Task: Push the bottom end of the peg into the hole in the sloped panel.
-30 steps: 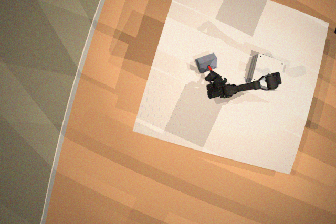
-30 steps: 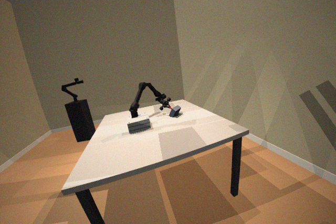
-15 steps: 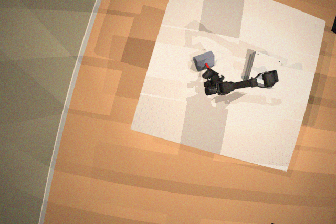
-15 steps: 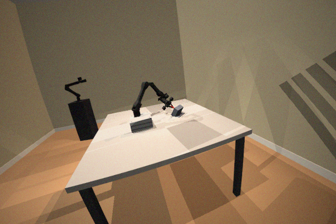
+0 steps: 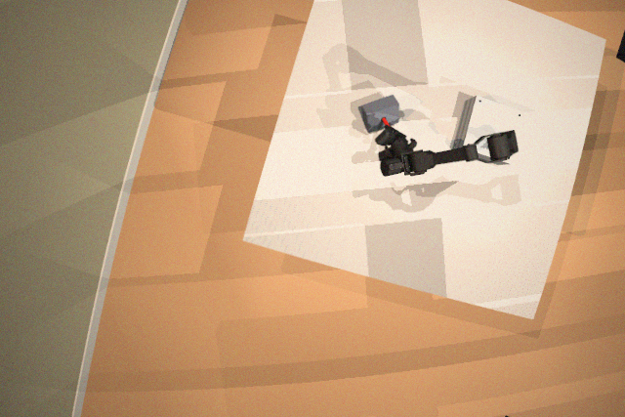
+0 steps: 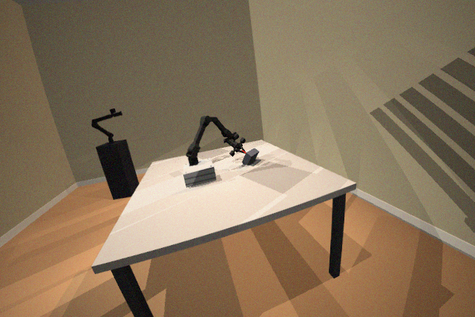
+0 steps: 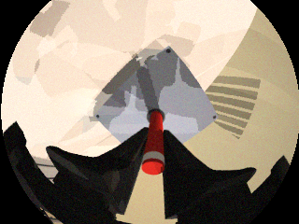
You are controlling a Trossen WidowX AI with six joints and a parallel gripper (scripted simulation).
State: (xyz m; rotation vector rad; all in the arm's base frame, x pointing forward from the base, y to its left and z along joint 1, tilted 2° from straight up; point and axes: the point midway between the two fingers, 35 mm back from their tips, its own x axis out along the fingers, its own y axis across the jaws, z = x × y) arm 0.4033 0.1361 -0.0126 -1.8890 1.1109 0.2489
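My gripper tip is now 4 cm short of the grey sloped panel, 4 cm to the left of it and 3 cm above it. Round my gripper tip: red peg 1 cm behind, 1 cm to the left, 1 cm above.
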